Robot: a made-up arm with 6 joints.
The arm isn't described. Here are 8 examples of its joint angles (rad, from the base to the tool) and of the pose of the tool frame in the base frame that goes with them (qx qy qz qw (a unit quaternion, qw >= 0); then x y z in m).
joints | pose
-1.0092 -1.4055 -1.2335 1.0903 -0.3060 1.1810 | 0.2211 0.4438 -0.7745 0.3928 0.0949 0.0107 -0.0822
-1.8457 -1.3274 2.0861 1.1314 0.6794 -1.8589 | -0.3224 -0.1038 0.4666 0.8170 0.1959 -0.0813 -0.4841
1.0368 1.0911 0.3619 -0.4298 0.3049 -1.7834 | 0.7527 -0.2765 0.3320 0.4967 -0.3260 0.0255 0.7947
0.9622 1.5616 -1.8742 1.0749 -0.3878 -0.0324 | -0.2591 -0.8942 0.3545 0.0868 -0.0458 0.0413 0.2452
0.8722 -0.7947 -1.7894 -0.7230 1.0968 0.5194 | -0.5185 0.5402 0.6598 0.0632 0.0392 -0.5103 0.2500
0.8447 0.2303 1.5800 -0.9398 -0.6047 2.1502 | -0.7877 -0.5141 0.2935 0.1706 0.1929 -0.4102 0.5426
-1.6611 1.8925 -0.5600 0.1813 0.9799 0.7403 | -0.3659 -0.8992 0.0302 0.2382 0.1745 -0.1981 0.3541
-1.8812 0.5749 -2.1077 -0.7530 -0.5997 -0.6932 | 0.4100 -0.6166 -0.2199 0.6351 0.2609 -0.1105 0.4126
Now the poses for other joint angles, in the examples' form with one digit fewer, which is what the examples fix.
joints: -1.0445 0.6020 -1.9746 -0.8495 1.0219 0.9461
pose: -0.754 -0.194 0.042 0.626 0.166 -0.537 0.149
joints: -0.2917 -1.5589 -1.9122 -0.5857 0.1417 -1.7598
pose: -0.615 -0.351 -0.111 0.698 0.368 -0.447 0.023
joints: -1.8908 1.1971 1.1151 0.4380 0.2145 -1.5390
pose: 0.215 0.643 -0.694 0.243 0.176 0.096 -0.361
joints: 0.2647 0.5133 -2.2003 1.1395 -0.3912 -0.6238
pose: -0.033 0.507 -0.854 0.111 -0.251 -0.241 -0.169
